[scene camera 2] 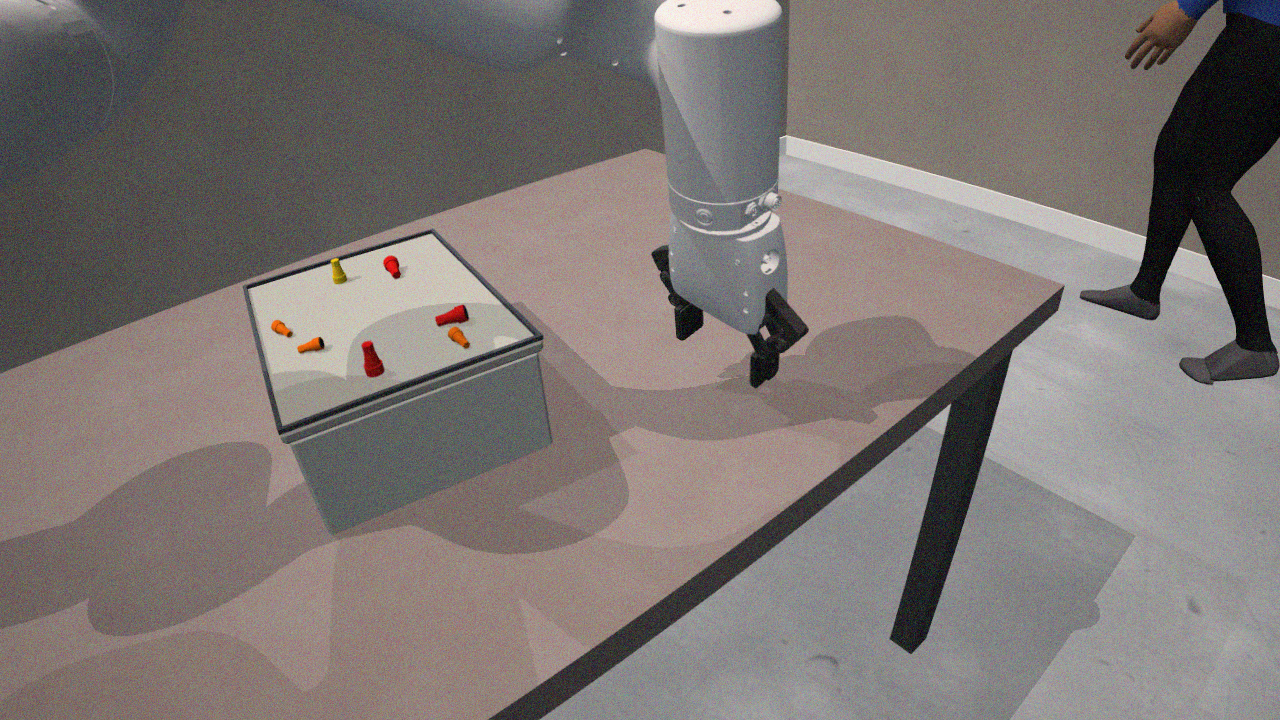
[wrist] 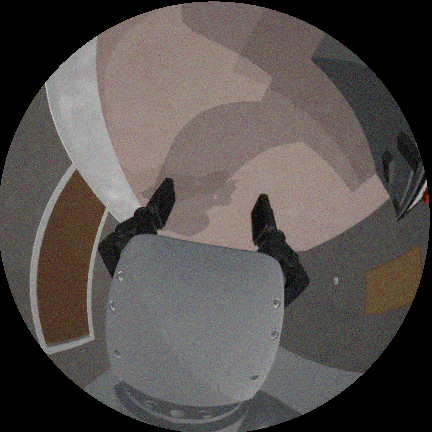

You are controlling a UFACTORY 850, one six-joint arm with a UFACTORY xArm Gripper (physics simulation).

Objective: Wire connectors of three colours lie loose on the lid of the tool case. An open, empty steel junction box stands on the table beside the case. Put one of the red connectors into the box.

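Three red connectors are on the pale lid point(scene camera 2: 313, 394) of the grey tool case point(scene camera 2: 438, 438) in the scene view. One red connector point(scene camera 2: 372, 360) stands upright near the front edge, another point(scene camera 2: 452, 315) lies on its side near the right edge, and a third point(scene camera 2: 392, 265) lies toward the back. A yellow connector point(scene camera 2: 337, 271) stands upright at the back. Orange connectors point(scene camera 2: 281, 327) point(scene camera 2: 310, 344) point(scene camera 2: 458, 337) lie on their sides. My gripper point(scene camera 2: 725, 345) point(wrist: 214, 195) is open and empty, above the table to the right of the case. The steel junction box does not show in either view.
The brown table point(scene camera 2: 698, 483) point(wrist: 145, 100) extends around the case. Its front edge point(scene camera 2: 787, 530) runs diagonally toward the right corner. Arm shadows fall on the table. A person's legs point(scene camera 2: 1190, 170) show on the floor beyond the table at the right.
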